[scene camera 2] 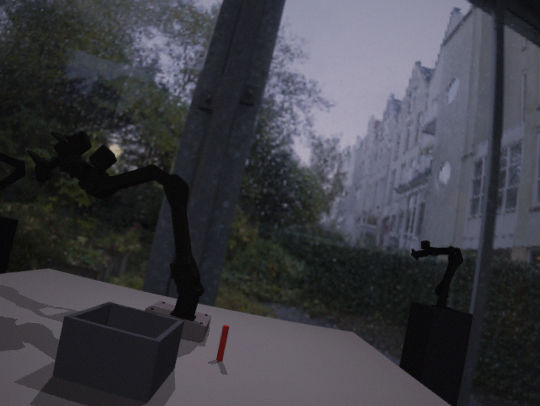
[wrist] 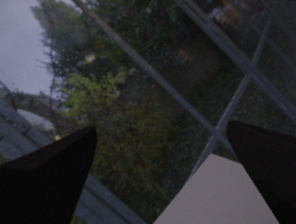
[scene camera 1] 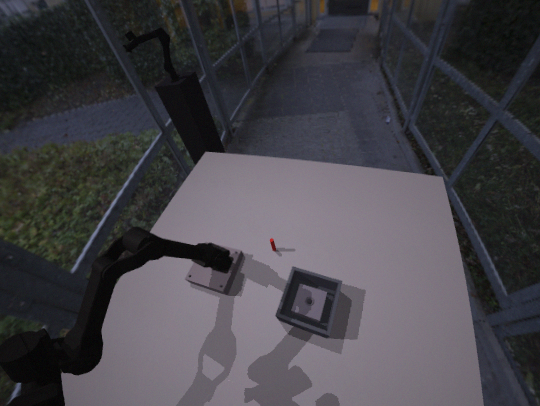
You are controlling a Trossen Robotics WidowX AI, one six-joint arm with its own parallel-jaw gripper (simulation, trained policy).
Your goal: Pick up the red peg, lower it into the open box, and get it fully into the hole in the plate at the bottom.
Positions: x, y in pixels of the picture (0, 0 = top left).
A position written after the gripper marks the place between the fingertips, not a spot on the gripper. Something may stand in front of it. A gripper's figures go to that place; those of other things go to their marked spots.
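Labels:
A grey box point(scene camera 2: 110, 347) sits 58 cm from the lens, while the gripper point(scene camera 2: 39, 141) is 104 cm from the lens. The grey box is thus nearer to the lens than the gripper.

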